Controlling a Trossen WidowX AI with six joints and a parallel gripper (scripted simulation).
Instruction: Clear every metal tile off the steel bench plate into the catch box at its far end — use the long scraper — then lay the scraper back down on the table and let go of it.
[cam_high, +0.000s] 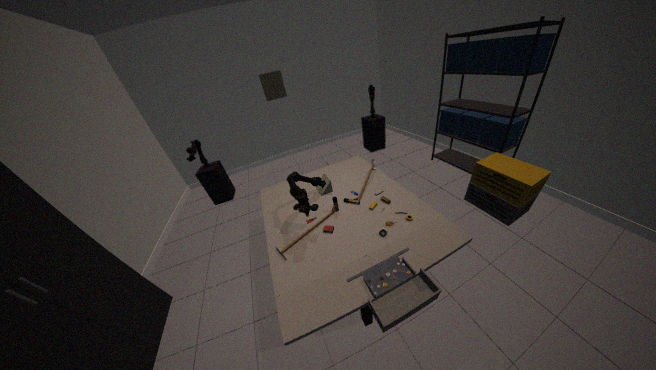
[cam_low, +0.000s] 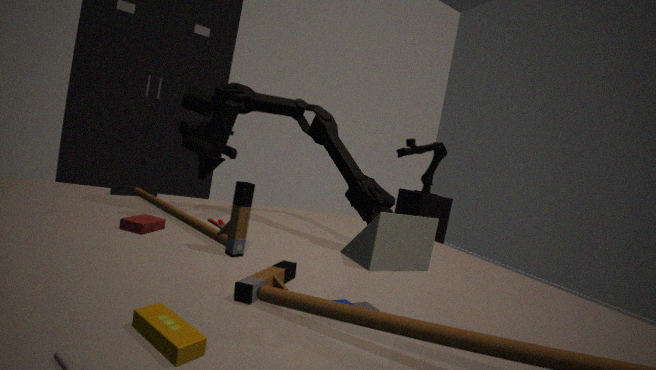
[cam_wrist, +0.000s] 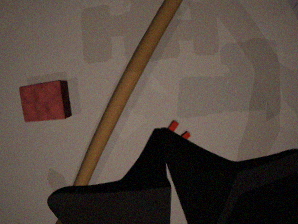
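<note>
Now: the long scraper 5 cm below my gripper tip and 5 cm ahead of it. Also, from my gripper tip: red block: 12 cm to the left, 11 cm ahead, 10 cm below; red clip: 11 cm below, 6 cm behind, 3 cm to the left; yellow block: 54 cm to the left, 10 cm below, 2 cm ahead.
</note>
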